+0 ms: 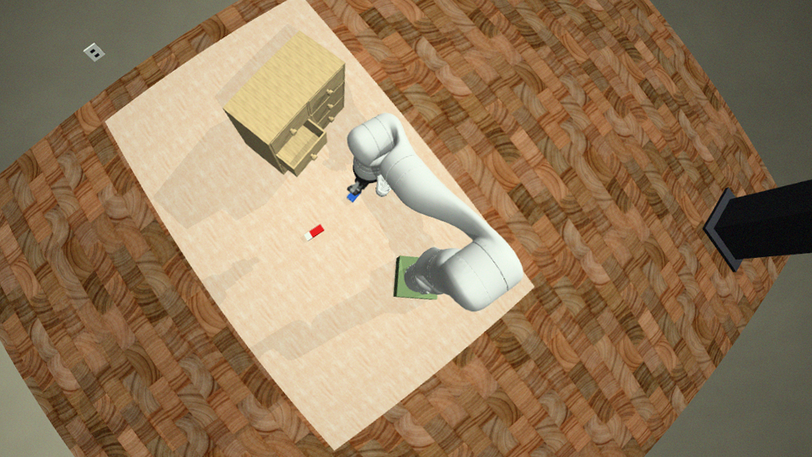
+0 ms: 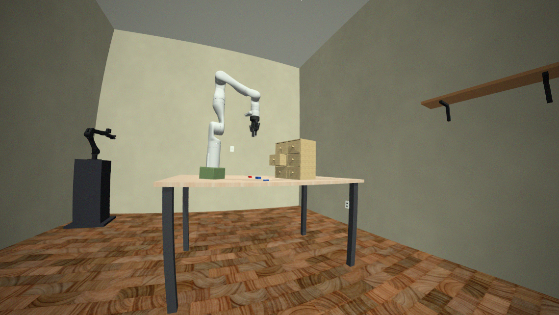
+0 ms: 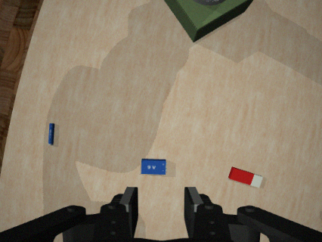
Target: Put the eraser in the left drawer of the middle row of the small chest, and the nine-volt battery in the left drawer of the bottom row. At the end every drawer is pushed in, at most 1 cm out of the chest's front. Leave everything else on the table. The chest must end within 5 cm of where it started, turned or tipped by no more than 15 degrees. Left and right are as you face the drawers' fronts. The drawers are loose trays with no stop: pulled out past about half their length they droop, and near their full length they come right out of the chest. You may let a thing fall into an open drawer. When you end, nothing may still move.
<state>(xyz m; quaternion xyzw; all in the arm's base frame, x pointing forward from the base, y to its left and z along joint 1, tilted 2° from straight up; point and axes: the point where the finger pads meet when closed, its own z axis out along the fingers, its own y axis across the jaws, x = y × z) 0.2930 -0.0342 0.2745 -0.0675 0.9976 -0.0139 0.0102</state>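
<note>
My hand is 4 cm short of the red eraser, 18 cm to the right of it and 34 cm above it. From my hand the other things lie so: blue nine-volt battery: 4 cm ahead, 34 cm below; then thin blue stick: 1 cm ahead, 22 cm to the right, 34 cm below.
</note>
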